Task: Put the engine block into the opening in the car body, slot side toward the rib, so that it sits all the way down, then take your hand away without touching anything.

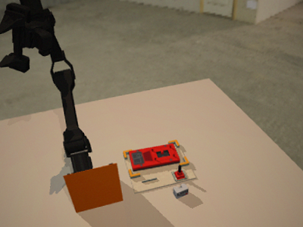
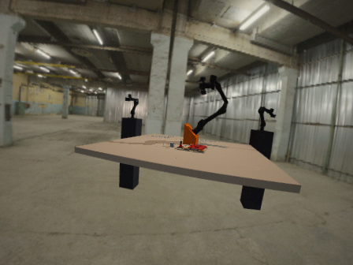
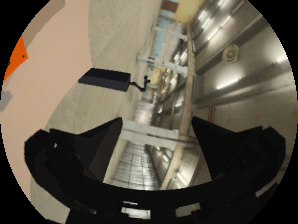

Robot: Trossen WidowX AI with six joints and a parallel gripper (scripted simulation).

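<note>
My gripper tip is 600 mm above the engine block, 440 mm short of it and 150 mm to the left of it. Round my gripper tip: pale base plate 610 mm below, 440 mm ahead, 40 mm to the left.
</note>
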